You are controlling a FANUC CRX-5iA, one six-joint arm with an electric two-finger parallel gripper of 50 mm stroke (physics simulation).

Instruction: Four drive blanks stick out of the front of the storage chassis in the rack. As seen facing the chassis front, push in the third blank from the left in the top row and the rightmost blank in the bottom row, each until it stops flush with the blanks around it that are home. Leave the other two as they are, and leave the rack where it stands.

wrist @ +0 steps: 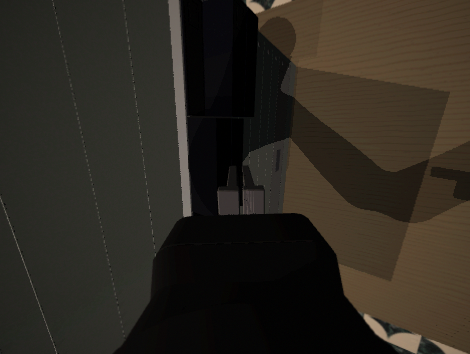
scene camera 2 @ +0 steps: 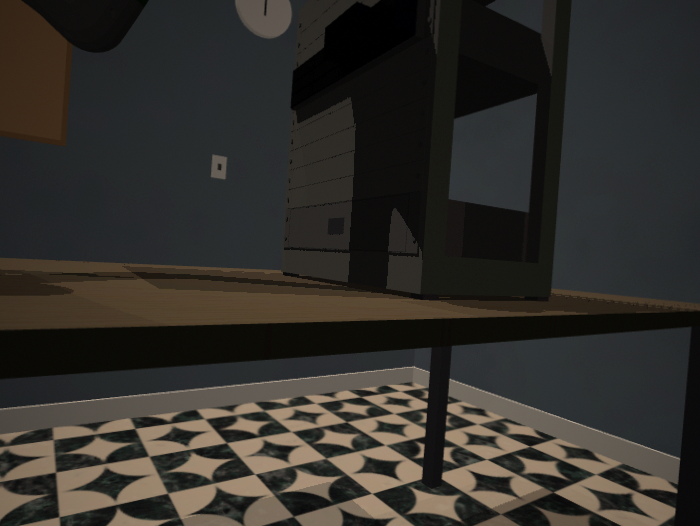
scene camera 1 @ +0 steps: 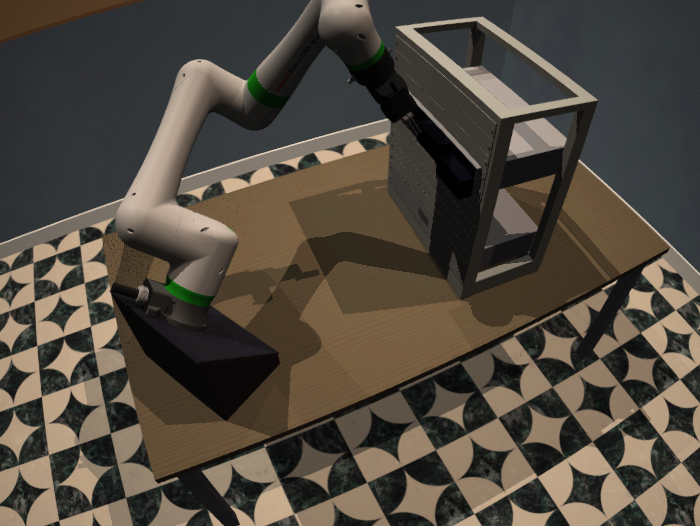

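Seen in the pictures: gripper, between the fingertips: (wrist: pixel 239 178) (scene camera 1: pixel 416 131); arm's base, origin of its link: (scene camera 1: pixel 178 316).
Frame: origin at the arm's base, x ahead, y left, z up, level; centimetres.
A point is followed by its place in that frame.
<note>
The dark storage chassis (scene camera 1: pixel 432 138) {x 68.5, y 16.7, z 26.3 cm} (scene camera 2: pixel 310 84) {x 69.6, y 36.6, z 20.7 cm} (wrist: pixel 202 160) {x 70.2, y 17.8, z 26.6 cm} sits across the upper front of the pale rack (scene camera 1: pixel 512 111) {x 79.7, y 1.9, z 42.2 cm} (scene camera 2: pixel 439 169) {x 77.6, y -0.1, z -1.1 cm}. A dark block (scene camera 1: pixel 457 172) {x 70.8, y 5.8, z 23.7 cm} (scene camera 2: pixel 370 33) {x 69.4, y 8.5, z 19.6 cm} (wrist: pixel 220 65) {x 70.9, y 8.3, z 23.7 cm} juts from its right part; separate blanks in it cannot be told apart in the shadow. My gripper (scene camera 1: pixel 417 130) {x 64.7, y 17.7, z 28.3 cm} (wrist: pixel 239 178) {x 64.7, y 17.7, z 28.3 cm} is shut and empty. Its fingertips are at the chassis front, to the left of the jutting block in scene camera 1. In the wrist view they overlap the lower edge of a dark strip; contact cannot be told. The gripper does not show in scene camera 2.
Pale panels (scene camera 1: pixel 441 93) {x 72.7, y 23.0, z 35.1 cm} (scene camera 2: pixel 319 164) {x 71.5, y 33.1, z 3.9 cm} (wrist: pixel 90 125) {x 73.7, y 14.5, z 35.0 cm} cover the rack front above and below the chassis. The rack stands on the wooden table (scene camera 1: pixel 390 339) {x 52.2, y -7.4, z -19.6 cm} (scene camera 2: pixel 186 308) {x 43.8, y -13.6, z -19.6 cm} (wrist: pixel 400 45) {x 53.5, y -4.8, z -19.6 cm}. The arm's dark base block (scene camera 1: pixel 237 345) {x 12.8, y -8.2, z -5.3 cm} stands at the table's other end.
</note>
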